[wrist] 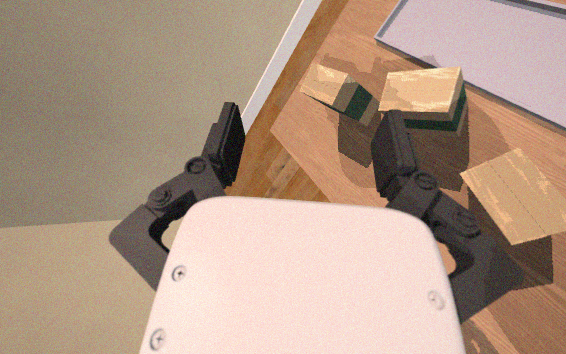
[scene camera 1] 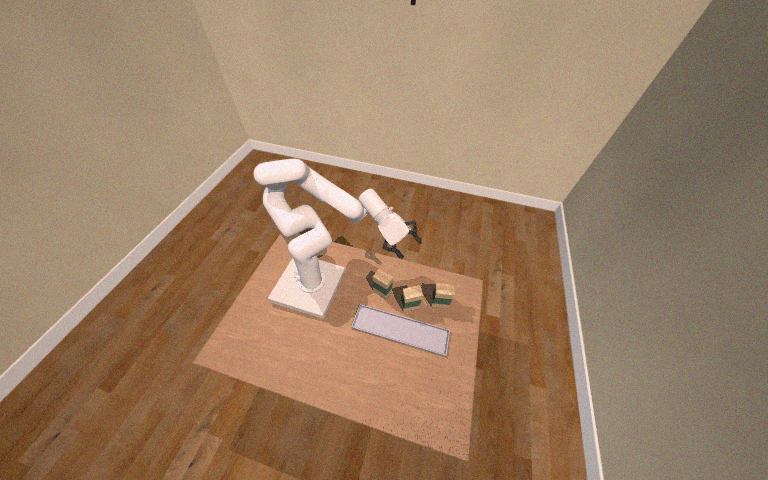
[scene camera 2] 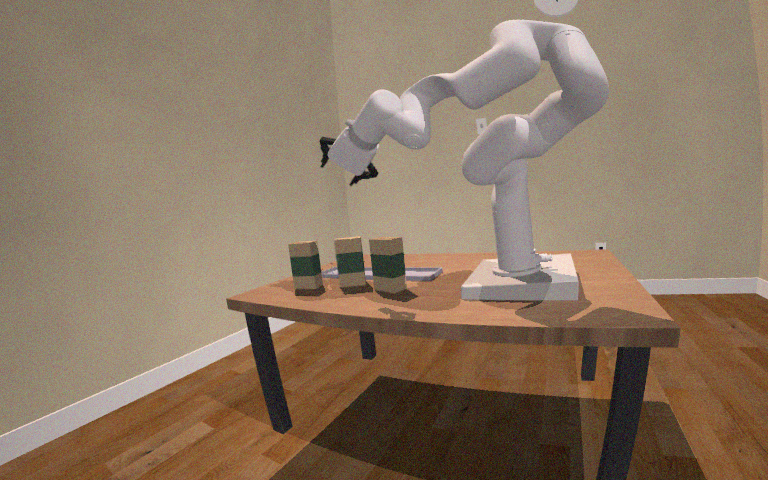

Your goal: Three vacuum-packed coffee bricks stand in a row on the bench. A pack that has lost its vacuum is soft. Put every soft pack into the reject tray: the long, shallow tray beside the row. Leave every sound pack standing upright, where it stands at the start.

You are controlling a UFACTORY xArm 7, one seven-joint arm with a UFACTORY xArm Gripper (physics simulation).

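Frame: origin at the arm's base, x right, y ahead, z up, level; centimetres.
Where they show: gripper, fingertip midpoint: (wrist: 308, 123) (scene camera 1: 411, 251) (scene camera 2: 338, 173); arm's base, origin of the base link: (scene camera 1: 311, 280) (scene camera 2: 516, 269).
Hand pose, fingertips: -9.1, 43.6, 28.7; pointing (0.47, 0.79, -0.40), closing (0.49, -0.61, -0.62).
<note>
Things, the pixels of their top centre, and the offset from my fingertips, as dx, dy, dz. Level surfaces: height alone.
- middle brick, middle of its top: (wrist: 415, 90) (scene camera 2: 347, 238) (scene camera 1: 412, 292) +7.5, +3.9, -18.6
- far brick, middle of its top: (wrist: 321, 83) (scene camera 2: 302, 242) (scene camera 1: 445, 288) +2.4, +17.1, -18.6
- wooden bench, its level: dz -32.6
Three tan coffee bricks with green bands stand upright on the bench. The brick nearest the robot base (scene camera 1: 382, 283) (scene camera 2: 387, 266) (wrist: 517, 197), the middle brick (scene camera 1: 412, 298) (scene camera 2: 350, 266) (wrist: 424, 92) and the far brick (scene camera 1: 443, 294) (scene camera 2: 305, 267) (wrist: 356, 100) stand apart at differing angles. These views do not show clearly which are soft. The long, shallow reject tray (scene camera 1: 400, 330) (scene camera 2: 427, 275) (wrist: 500, 45) lies beside the row, and its visible surface is bare. My gripper (scene camera 1: 410, 249) (scene camera 2: 338, 174) (wrist: 308, 123) is open and empty, tilted, high above the bench on the side of the row away from the tray.
The arm's white base plate (scene camera 1: 283, 293) (scene camera 2: 521, 291) stands on the wooden bench (scene camera 1: 317, 362) (scene camera 2: 441, 316) (wrist: 305, 130), beyond the near brick. The bench edge lies behind the row, on the side opposite the tray. Room walls stand beyond the bench.
</note>
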